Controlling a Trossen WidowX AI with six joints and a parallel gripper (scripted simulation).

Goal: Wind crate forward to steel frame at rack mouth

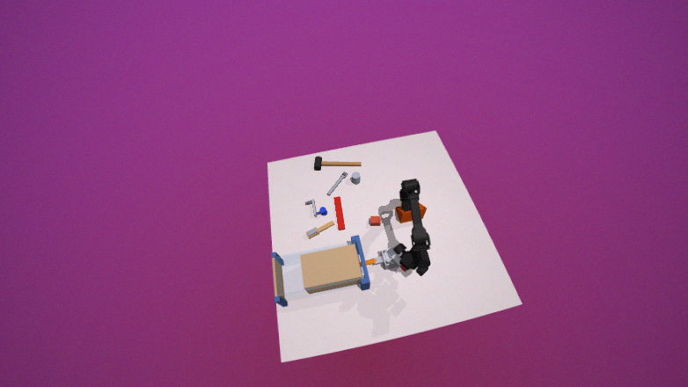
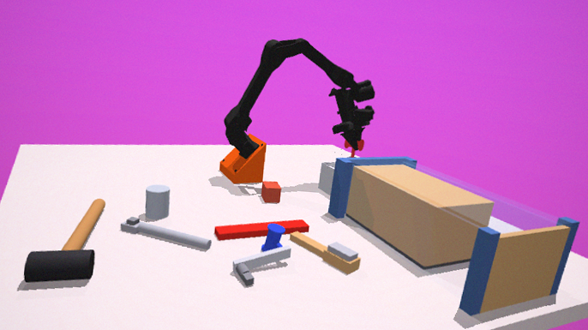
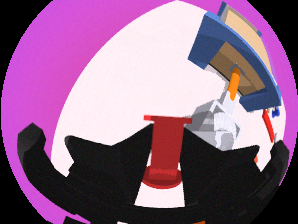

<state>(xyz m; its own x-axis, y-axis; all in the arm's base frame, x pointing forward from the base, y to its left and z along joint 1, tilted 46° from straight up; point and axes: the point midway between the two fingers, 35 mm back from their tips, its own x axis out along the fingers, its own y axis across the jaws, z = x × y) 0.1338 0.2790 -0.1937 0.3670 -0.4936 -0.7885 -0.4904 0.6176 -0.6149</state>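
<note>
The red-knobbed crank is 40 mm to the right of my gripper tip and 30 mm below it. The rest, counted from my gripper tip: rack 440 mm ahead, 100 mm to the right, 50 mm below; then red knob 20 mm behind, 10 mm to the right; then grey winch 100 mm to the right, 100 mm below, 20 mm ahead.
</note>
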